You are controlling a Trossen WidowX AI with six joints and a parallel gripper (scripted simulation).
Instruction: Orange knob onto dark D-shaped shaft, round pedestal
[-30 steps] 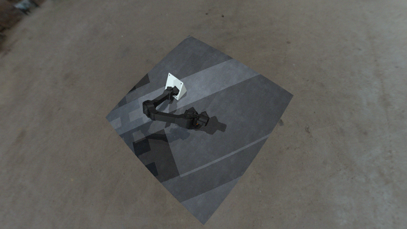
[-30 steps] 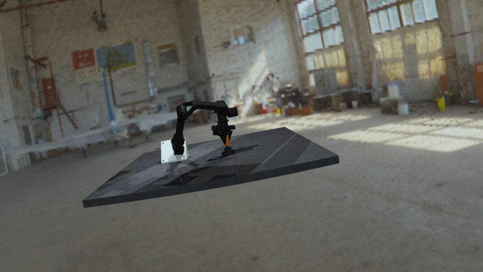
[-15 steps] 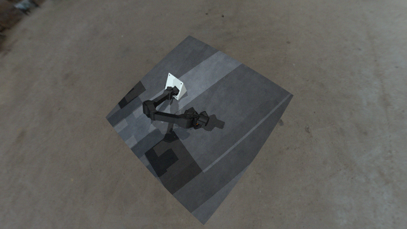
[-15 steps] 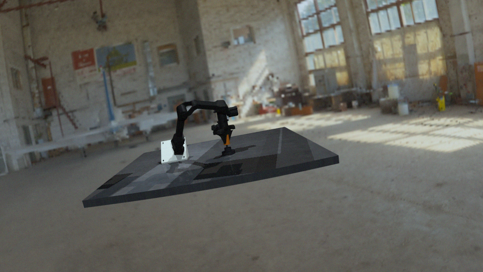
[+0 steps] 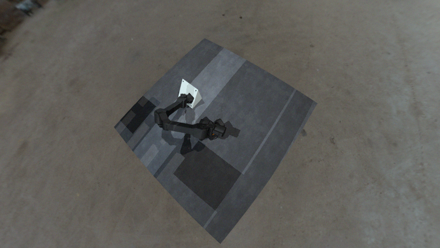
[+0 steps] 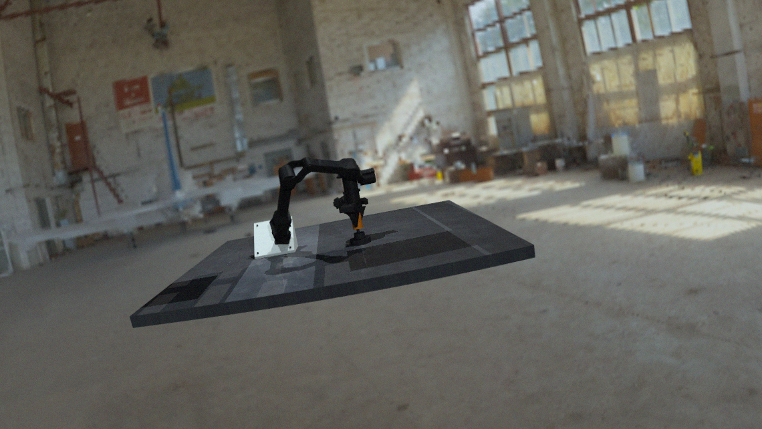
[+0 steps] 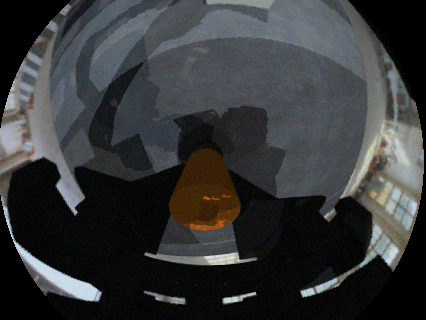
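Right now the orange knob is 20 mm above my gripper tip. Also, from my gripper tip: dark round pedestal 40 mm below.
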